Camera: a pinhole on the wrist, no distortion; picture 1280 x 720 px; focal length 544.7 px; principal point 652.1 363.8 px. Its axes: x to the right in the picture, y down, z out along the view. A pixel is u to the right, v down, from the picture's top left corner.
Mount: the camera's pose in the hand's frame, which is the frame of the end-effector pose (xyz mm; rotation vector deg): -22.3 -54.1 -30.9 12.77 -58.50 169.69
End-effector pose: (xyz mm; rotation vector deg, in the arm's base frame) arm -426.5 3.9 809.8 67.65 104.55 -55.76
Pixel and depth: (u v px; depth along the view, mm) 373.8 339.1 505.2
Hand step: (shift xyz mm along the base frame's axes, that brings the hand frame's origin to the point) -342.8 -284.9 -347.7
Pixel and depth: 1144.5 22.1 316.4
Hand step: 45.4 -456.0 79.5
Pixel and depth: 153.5 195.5 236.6
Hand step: -161.5 -102.1 -247.0
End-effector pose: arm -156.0 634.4 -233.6 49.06 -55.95 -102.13
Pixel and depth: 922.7 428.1 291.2
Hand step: -221.4 243.3 -129.8
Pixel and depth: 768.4 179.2 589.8
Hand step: -564.9 274.5 29.7
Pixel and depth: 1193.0 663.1 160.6
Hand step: -81.6 230.8 -151.6
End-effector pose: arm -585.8 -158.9 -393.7 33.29 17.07 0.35
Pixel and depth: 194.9 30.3 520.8
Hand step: 608.5 -317.4 214.5
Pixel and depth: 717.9 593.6 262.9
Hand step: -15.8 -316.2 -70.8
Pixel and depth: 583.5 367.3 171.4
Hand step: 36.2 -184.6 -13.6
